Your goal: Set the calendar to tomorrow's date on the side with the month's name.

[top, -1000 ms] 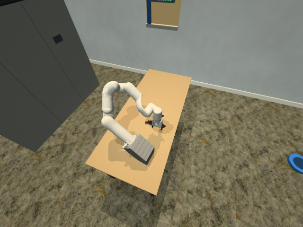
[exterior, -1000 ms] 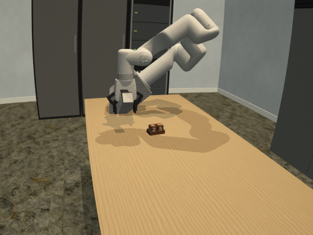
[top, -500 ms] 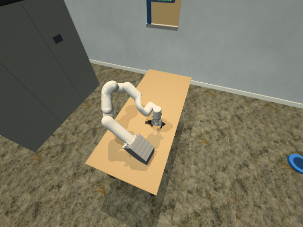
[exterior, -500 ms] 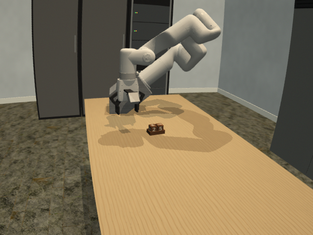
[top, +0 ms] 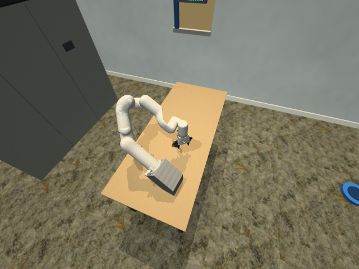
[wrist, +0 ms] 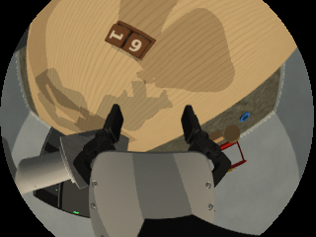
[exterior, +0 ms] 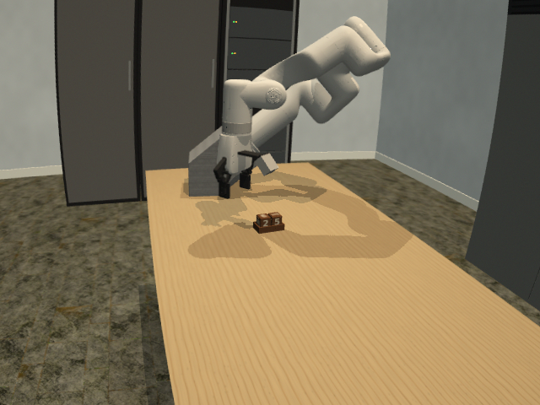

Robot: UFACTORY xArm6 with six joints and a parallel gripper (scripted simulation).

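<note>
The brown calendar tray lies 10 cm below my hand, 8 cm to the left of it and 4 cm ahead of it.
</note>
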